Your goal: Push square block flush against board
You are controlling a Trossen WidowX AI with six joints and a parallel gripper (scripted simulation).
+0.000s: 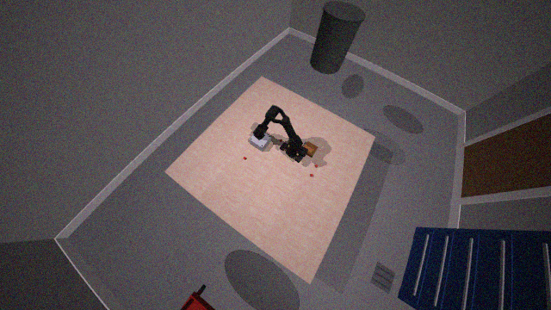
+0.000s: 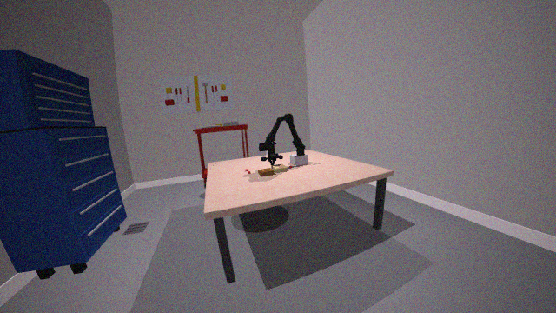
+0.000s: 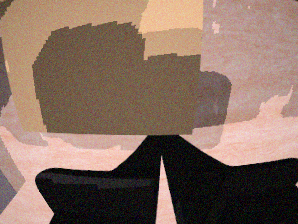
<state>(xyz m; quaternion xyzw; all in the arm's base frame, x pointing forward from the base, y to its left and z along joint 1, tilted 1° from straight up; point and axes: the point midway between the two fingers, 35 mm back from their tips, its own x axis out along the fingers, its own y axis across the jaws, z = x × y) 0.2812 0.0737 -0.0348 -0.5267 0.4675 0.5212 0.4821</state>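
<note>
My gripper tip is now 8 cm to the right of the pale tan flat piece, 4 cm past it and 1 cm below it. The rest, counted from my gripper tip: square block: 16 cm to the left, 7 cm ahead, 1 cm above.
</note>
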